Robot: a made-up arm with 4 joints. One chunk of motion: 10 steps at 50 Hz.
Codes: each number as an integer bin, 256 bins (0 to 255) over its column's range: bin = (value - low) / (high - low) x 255, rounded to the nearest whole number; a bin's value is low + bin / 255 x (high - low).
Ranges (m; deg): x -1.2..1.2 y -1.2..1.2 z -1.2..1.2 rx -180..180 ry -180..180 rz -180..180
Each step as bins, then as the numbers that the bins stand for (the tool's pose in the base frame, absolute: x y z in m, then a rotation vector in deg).
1 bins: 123 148 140 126 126 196
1 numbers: -0.0424 0.1929 0.1176 -2.12 -2.12 96.71
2 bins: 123 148 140 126 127 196
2 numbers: -0.0424 0.1929 0.1176 -2.12 -0.71 96.71
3 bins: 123 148 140 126 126 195
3 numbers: -0.0424 0.1929 0.1176 -2.12 -2.12 95.29
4 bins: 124 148 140 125 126 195
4 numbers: -0.0329 0.1929 0.1176 -3.53 -2.12 95.29
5 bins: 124 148 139 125 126 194
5 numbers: -0.0329 0.1929 0.1082 -3.53 -2.12 93.88
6 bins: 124 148 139 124 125 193
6 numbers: -0.0329 0.1929 0.1082 -4.94 -3.53 92.47
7 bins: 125 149 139 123 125 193
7 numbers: -0.0235 0.2024 0.1082 -6.35 -3.53 92.47
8 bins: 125 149 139 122 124 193
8 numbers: -0.0235 0.2024 0.1082 -7.76 -4.94 92.47
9 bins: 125 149 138 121 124 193
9 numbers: -0.0235 0.2024 0.0988 -9.18 -4.94 92.47
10 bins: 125 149 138 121 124 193
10 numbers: -0.0235 0.2024 0.0988 -9.18 -4.94 92.47
